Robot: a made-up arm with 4 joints. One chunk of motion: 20 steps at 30 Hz.
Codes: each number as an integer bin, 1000 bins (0 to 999) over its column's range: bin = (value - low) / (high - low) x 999, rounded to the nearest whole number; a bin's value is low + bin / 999 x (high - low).
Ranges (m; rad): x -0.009..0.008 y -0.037..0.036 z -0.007..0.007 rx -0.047..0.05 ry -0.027..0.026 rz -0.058..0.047
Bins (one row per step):
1: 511 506 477 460 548 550
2: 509 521 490 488 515 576
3: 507 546 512 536 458 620
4: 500 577 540 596 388 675
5: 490 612 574 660 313 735
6: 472 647 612 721 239 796
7: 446 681 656 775 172 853
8: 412 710 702 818 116 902
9: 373 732 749 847 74 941
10: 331 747 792 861 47 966
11: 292 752 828 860 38 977
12: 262 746 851 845 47 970
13: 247 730 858 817 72 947
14: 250 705 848 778 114 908
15: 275 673 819 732 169 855
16: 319 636 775 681 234 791
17: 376 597 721 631 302 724
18: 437 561 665 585 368 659
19: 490 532 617 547 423 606
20: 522 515 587 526 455 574
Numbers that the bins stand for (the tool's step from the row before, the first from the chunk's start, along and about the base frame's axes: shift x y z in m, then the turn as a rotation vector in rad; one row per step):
1: -0.00030 -0.00003 -0.00032 -0.00234 0.00207 -0.00019
2: -0.00034 0.00107 -0.00013 0.00038 0.00032 0.00254
3: -0.00037 0.00290 0.00018 0.00504 -0.00270 0.00717
4: -0.00049 0.00516 0.00057 0.01087 -0.00642 0.01295
5: -0.00066 0.00772 0.00104 0.01708 -0.01039 0.01925
6: -0.00097 0.01028 0.00158 0.02301 -0.01432 0.02566
7: -0.00141 0.01276 0.00219 0.02825 -0.01787 0.03165
8: -0.00199 0.01488 0.00284 0.03243 -0.02085 0.03680
9: -0.00265 0.01649 0.00350 0.03524 -0.02307 0.04090
10: -0.00337 0.01759 0.00410 0.03660 -0.02451 0.04353
11: -0.00403 0.01795 0.00460 0.03650 -0.02498 0.04469
12: -0.00454 0.01751 0.00493 0.03505 -0.02451 0.04395
13: -0.00480 0.01634 0.00502 0.03233 -0.02318 0.04153
14: -0.00475 0.01452 0.00488 0.02854 -0.02095 0.03744
15: -0.00432 0.01218 0.00448 0.02408 -0.01803 0.03186
16: -0.00357 0.00947 0.00386 0.01912 -0.01459 0.02514
17: -0.00260 0.00662 0.00310 0.01427 -0.01098 0.01810
18: -0.00156 0.00399 0.00232 0.00980 -0.00748 0.01126
19: -0.00066 0.00187 0.00165 0.00611 -0.00456 0.00569
20: -0.00012 0.00063 0.00123 0.00407 -0.00286 0.00233

